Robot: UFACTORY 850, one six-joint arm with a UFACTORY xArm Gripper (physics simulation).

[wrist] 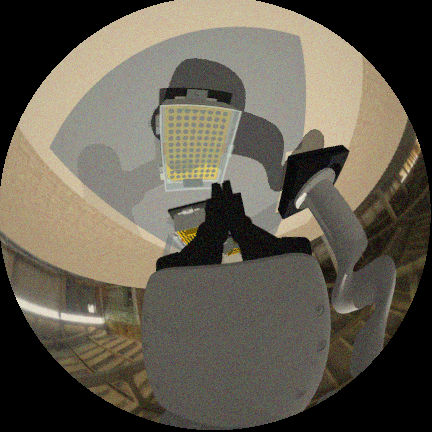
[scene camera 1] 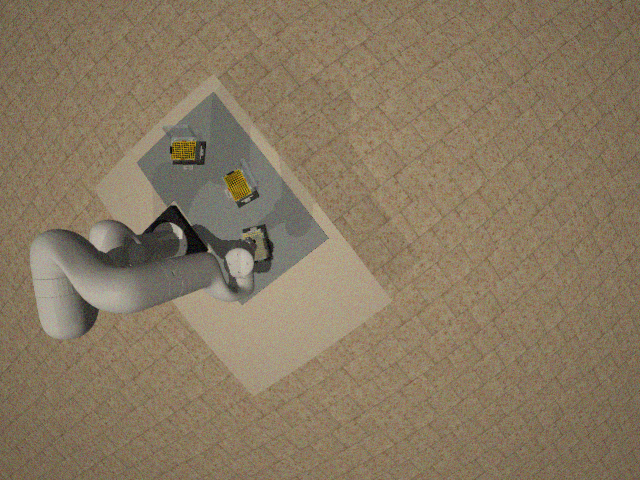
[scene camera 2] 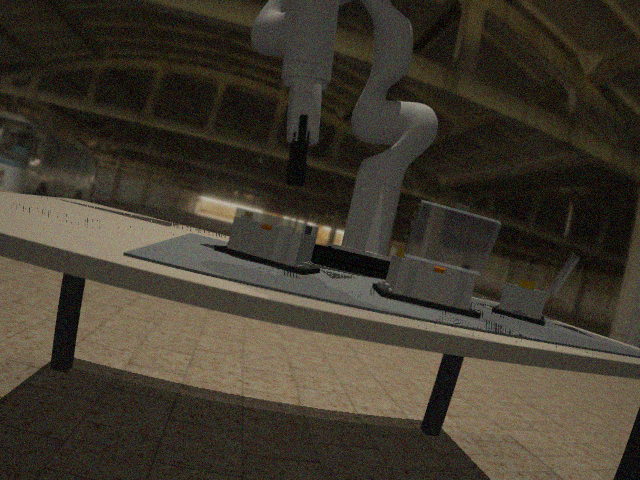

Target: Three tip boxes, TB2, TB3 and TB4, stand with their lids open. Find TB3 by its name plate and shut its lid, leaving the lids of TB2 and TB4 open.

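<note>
The tip box nearest the gripper (scene camera 2: 296, 180) (wrist: 222, 186) has its clear lid lying down over its yellow rack; this box (scene camera 1: 262, 249) (scene camera 2: 271, 240) (wrist: 196, 145) looks shut. The middle tip box (scene camera 1: 238, 185) (scene camera 2: 433, 281) (wrist: 187, 235) has its clear lid (scene camera 1: 248, 174) (scene camera 2: 457, 235) standing up. The far tip box (scene camera 1: 183, 150) (scene camera 2: 522, 301) also has its lid (scene camera 1: 179, 130) (scene camera 2: 564, 273) open, leaning outward. Name plates are too small or blurred to read. My gripper is shut and empty, above the shut box's level and apart from it. The arm hides the fingers in scene camera 1.
All three boxes stand on a grey mat (scene camera 1: 217, 121) (scene camera 2: 170, 250) (wrist: 260, 50) on a pale table (scene camera 1: 289, 330) (scene camera 2: 31, 222). The arm's black base plate (scene camera 1: 173, 214) (wrist: 295, 172) is beside the mat. The upright lid of the middle box is a tall obstacle.
</note>
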